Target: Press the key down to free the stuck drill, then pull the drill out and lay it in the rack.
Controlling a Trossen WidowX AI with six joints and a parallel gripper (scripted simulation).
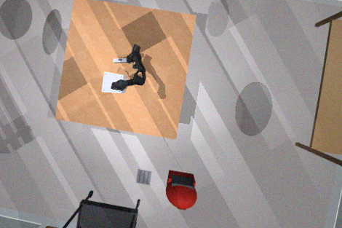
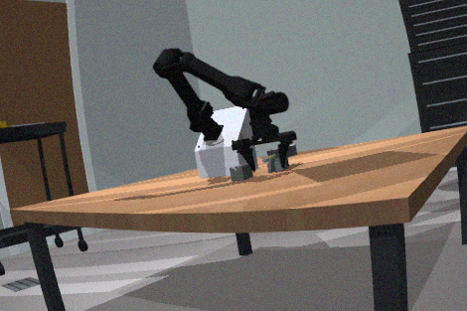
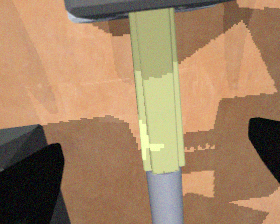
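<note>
The drill is 4 cm to the left of my gripper tip, 3 cm above it and 1 cm behind it. Also, from my gripper tip: grey housing block 14 cm to the left, 3 cm behind, 3 cm above.
</note>
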